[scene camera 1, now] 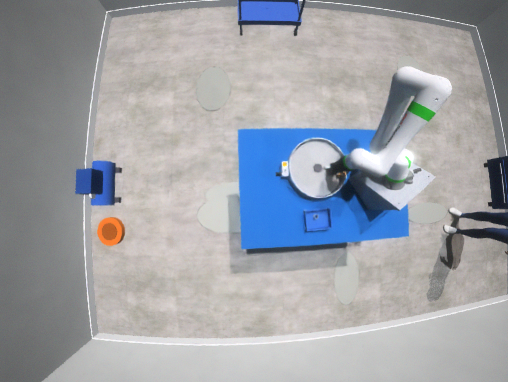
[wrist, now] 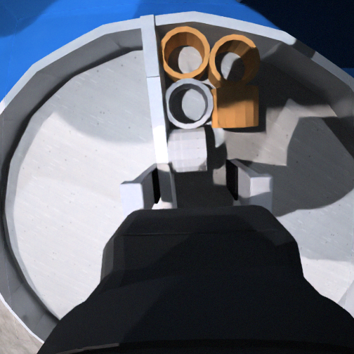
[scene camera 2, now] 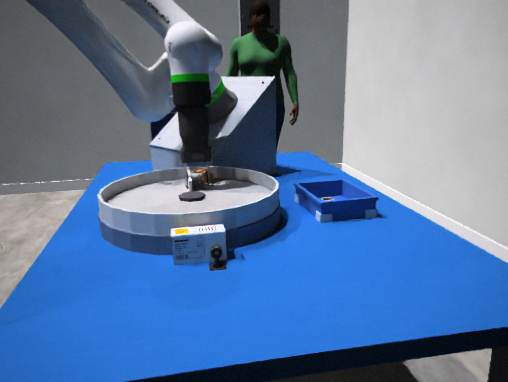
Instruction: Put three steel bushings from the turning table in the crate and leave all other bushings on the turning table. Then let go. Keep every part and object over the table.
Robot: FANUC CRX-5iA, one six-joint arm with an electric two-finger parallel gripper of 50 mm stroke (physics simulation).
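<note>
The turning table has a raised rim and a straight divider. Right of the divider in the wrist view, a steel bushing lies on its side against it. Another steel bushing stands upright just beyond. Two orange bushings stand upright, and a third orange one lies on its side. My gripper is open and empty, low inside the rim, just short of the lying steel bushing. The blue crate holds a steel bushing.
A dark hub sits at the turning table's centre. A white labelled box and a small dark camera stand against its outer side. The robot's slanted pedestal stands behind it. A person stands beyond the pedestal.
</note>
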